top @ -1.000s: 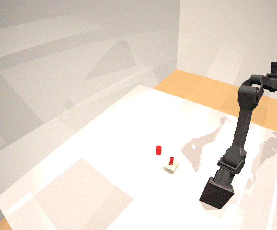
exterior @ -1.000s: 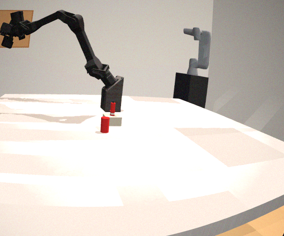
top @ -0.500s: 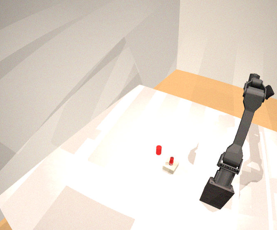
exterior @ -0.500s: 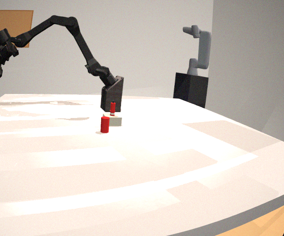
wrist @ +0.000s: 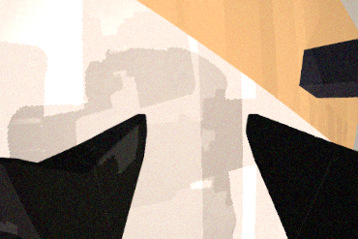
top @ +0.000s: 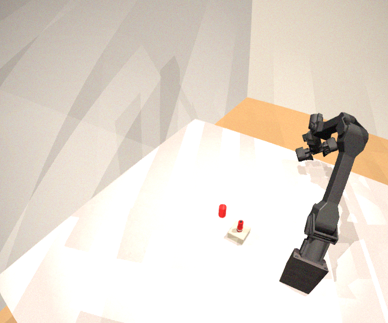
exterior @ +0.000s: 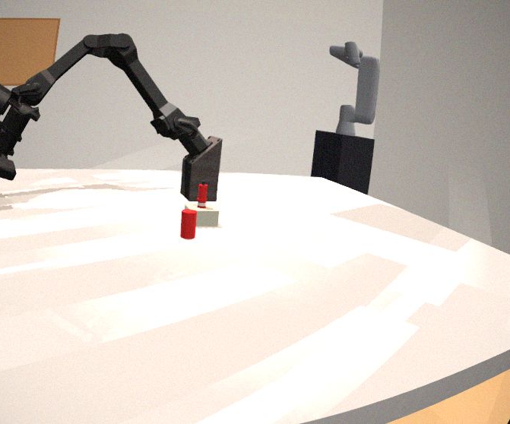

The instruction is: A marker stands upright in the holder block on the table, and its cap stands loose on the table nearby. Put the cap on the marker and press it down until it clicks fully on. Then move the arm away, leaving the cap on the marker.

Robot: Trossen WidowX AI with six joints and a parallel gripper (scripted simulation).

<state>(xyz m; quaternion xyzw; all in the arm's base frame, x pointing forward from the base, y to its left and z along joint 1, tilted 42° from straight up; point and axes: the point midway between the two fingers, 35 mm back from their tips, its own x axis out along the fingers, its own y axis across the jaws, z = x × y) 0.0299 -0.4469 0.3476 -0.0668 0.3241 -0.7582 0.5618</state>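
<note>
My gripper tip is 31 cm short of the cap, 45 cm to the right of it and 4 cm above it. The rest, counted from my gripper tip: holder block: 22 cm ahead, 51 cm to the left, 5 cm below.
</note>
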